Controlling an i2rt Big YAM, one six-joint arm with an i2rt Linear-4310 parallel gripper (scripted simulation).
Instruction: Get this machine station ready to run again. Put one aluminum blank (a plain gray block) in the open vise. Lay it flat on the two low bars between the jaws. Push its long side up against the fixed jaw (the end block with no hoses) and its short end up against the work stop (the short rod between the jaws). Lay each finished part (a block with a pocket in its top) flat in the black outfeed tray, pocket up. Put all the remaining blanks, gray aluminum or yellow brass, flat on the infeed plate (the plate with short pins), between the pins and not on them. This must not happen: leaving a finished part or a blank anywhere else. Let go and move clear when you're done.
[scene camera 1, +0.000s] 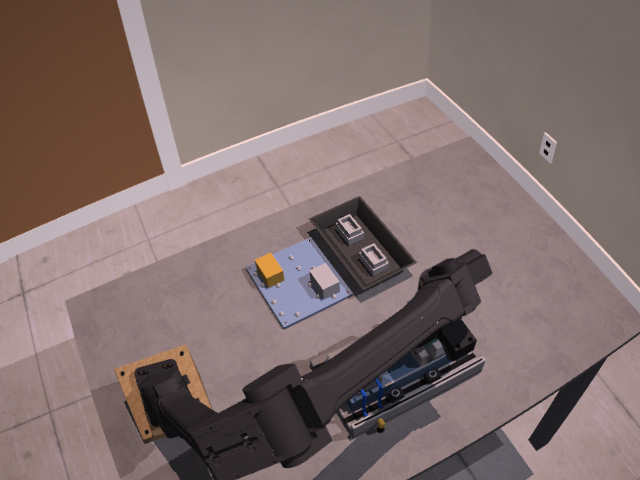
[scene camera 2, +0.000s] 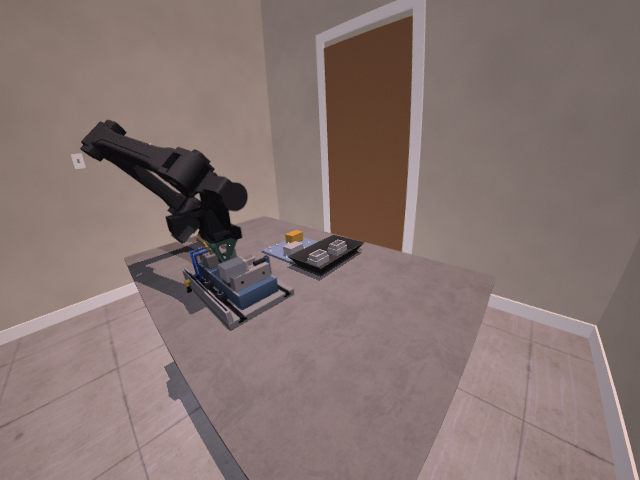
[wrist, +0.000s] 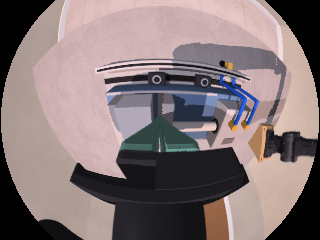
I see my gripper (scene camera 2: 226, 264), a gray aluminum blank (scene camera 1: 324, 280), a gray aluminum blank (wrist: 133, 112), a blue vise (wrist: 188, 107) and a gray rail (scene camera 1: 355, 429).
My gripper is seen too in the wrist view (wrist: 159, 120).
